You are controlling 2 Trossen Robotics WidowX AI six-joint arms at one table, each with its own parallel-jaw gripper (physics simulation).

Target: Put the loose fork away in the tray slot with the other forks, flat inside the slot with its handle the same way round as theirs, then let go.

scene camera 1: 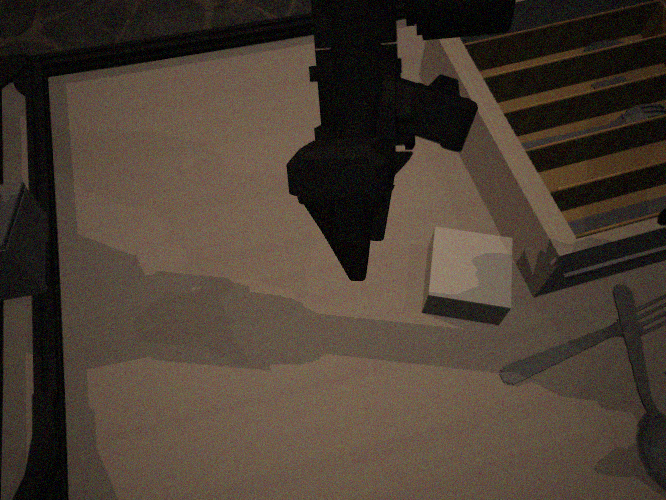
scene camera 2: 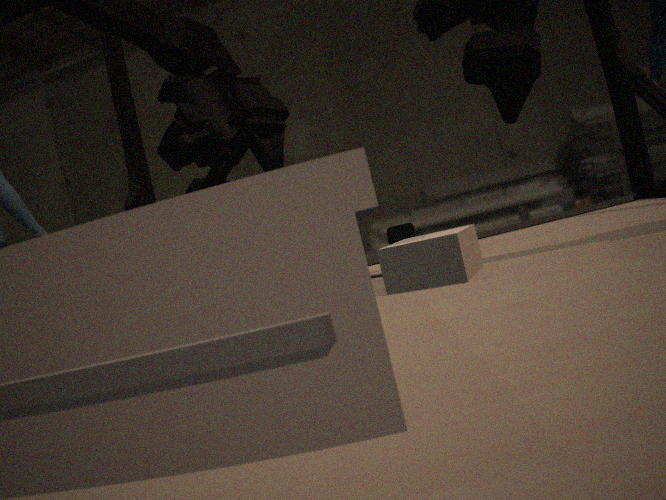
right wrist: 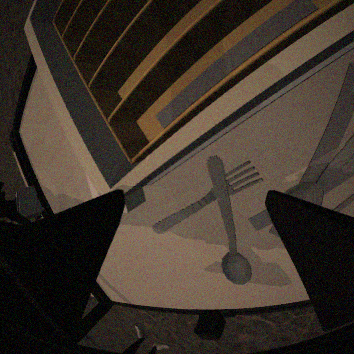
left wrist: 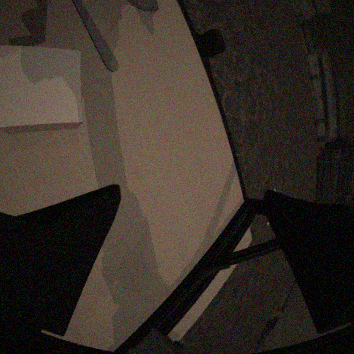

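The loose grey fork (scene camera 1: 562, 350) (left wrist: 97, 40) (right wrist: 185, 213) lies on the table outside the tray (scene camera 1: 511, 145) (scene camera 2: 215, 269) (right wrist: 75, 110). The handle of a spoon (scene camera 1: 632, 344) (right wrist: 237, 268) crosses over it near the tines. In scene camera 1 its tines point right. A fork in a tray slot (scene camera 1: 642, 111) also has its tines at the right. My left gripper (scene camera 1: 358, 274) (scene camera 2: 509, 119) (left wrist: 193, 194) is open and empty, left of the white block and away from the fork. My right gripper (scene camera 2: 244, 166) (right wrist: 196, 197) is open and empty, above the fork and spoon.
A white block (scene camera 1: 468, 269) (scene camera 2: 424, 263) (left wrist: 40, 85) stands beside the tray's corner, between the left gripper and the tray. The tray has raised walls and several slots with thin dividers. A long handle bar (scene camera 2: 177, 355) juts from its front. Dark frame bars edge the table.
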